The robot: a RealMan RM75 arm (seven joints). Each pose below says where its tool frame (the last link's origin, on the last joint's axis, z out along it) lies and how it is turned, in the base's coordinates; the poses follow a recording.
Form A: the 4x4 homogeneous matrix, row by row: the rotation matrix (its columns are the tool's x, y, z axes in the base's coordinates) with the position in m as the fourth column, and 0 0 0 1 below. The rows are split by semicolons.
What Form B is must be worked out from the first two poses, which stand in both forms.
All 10 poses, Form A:
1: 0.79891 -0.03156 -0.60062 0.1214; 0.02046 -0.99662 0.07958 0.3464; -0.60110 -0.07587 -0.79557 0.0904; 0 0 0 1
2: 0.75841 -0.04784 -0.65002 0.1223; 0.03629 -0.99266 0.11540 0.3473; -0.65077 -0.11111 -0.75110 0.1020; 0 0 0 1
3: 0.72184 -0.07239 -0.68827 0.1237; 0.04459 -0.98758 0.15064 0.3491; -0.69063 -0.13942 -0.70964 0.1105; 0 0 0 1
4: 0.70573 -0.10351 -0.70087 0.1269; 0.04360 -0.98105 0.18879 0.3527; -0.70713 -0.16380 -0.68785 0.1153; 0 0 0 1
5: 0.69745 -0.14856 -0.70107 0.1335; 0.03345 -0.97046 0.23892 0.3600; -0.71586 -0.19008 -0.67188 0.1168; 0 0 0 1
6: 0.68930 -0.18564 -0.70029 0.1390; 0.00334 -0.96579 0.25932 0.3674; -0.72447 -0.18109 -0.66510 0.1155; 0 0 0 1
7: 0.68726 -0.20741 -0.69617 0.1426; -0.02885 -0.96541 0.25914 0.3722; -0.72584 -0.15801 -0.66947 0.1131; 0 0 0 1
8: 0.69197 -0.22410 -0.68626 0.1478; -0.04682 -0.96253 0.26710 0.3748; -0.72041 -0.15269 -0.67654 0.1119; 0 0 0 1
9: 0.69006 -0.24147 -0.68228 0.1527; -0.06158 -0.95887 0.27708 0.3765; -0.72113 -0.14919 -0.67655 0.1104; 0 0 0 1
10: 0.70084 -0.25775 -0.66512 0.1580; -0.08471 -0.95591 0.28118 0.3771; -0.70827 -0.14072 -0.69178 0.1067; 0 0 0 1
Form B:
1: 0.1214 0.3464 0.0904 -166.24 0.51 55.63
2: 0.1223 0.3473 0.1020 -162.23 0.54 60.26
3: 0.1237 0.3491 0.1105 -158.59 1.29 63.96
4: 0.1269 0.3527 0.1153 -155.93 2.77 65.06
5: 0.1335 0.3600 0.1168 -153.22 5.28 65.00
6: 0.1390 0.3674 0.1155 -152.46 8.37 65.42
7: 0.1426 0.3722 0.1131 -153.07 10.89 65.52
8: 0.1478 0.3748 0.1119 -153.22 12.46 64.71
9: 0.1527 0.3765 0.1104 -152.93 13.94 64.54
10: 0.1580 0.3771 0.1067 -153.60 15.71 63.00
